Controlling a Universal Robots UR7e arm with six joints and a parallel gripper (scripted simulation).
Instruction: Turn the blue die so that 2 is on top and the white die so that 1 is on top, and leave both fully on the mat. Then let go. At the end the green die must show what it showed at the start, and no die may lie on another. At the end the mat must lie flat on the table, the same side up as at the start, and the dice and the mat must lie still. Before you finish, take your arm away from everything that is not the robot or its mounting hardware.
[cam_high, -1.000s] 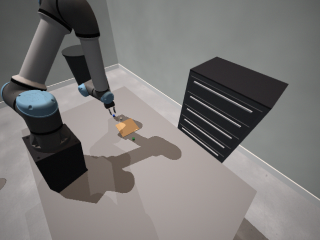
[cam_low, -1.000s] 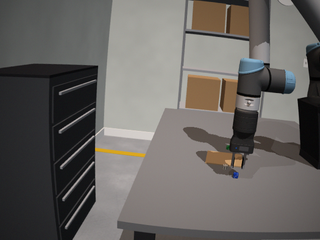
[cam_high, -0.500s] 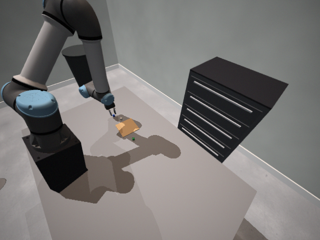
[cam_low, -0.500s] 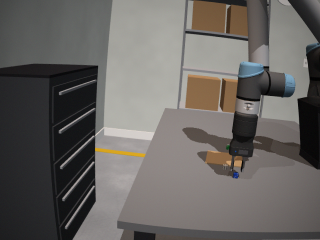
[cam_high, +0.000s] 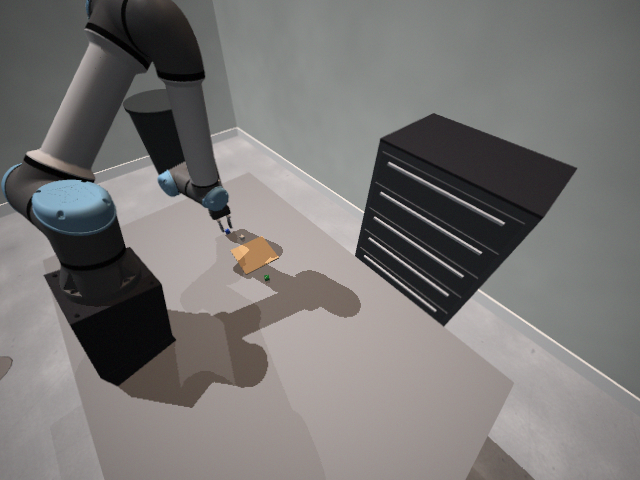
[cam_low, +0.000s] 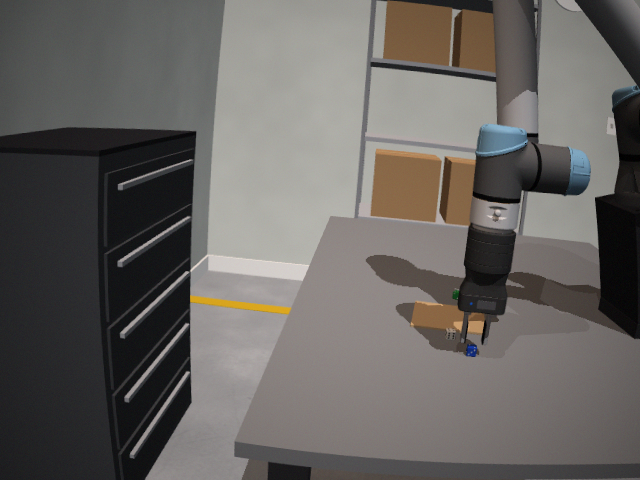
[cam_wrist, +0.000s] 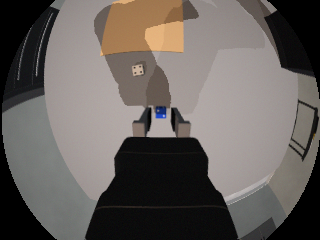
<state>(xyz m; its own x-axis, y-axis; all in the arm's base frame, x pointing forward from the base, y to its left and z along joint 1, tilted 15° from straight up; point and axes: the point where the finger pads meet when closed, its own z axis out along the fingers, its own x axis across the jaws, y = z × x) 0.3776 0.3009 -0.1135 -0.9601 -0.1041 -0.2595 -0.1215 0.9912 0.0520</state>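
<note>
My hand is 30 mm above the blue die. The rest, counted from my hand: orange mat 160 mm to the right, 60 mm ahead, 40 mm below; green die 300 mm to the right, 50 mm ahead, 30 mm below; white die 60 mm to the right, 40 mm ahead, 30 mm below.
</note>
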